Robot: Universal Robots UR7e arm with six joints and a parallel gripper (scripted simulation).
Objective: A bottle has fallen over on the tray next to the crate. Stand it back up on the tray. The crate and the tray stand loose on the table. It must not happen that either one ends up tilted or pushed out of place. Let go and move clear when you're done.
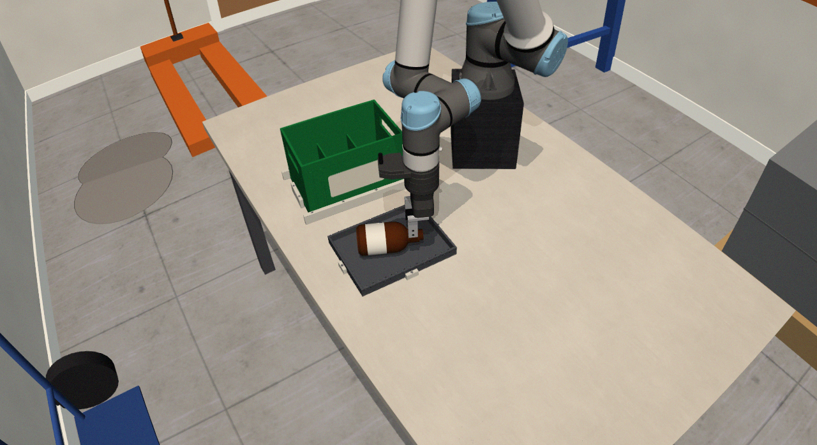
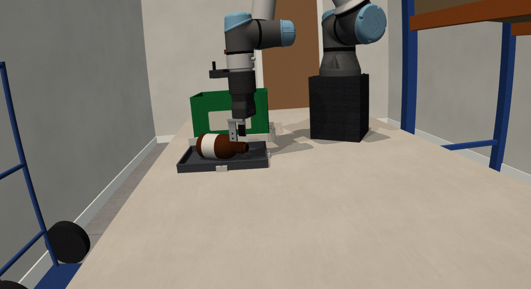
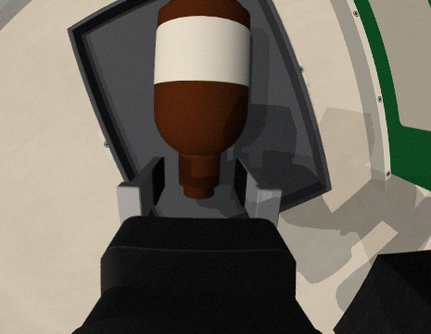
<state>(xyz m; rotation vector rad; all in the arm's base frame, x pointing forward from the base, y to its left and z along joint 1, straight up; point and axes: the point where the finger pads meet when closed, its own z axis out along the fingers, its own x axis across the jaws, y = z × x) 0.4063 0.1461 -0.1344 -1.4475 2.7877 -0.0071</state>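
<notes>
The brown bottle is 40 mm below my hand, 40 mm ahead of it and 30 mm to the right of it. Also, from my hand: green crate: 300 mm to the right, 30 mm behind; then tray: 70 mm below, 40 mm ahead, 30 mm to the right.
</notes>
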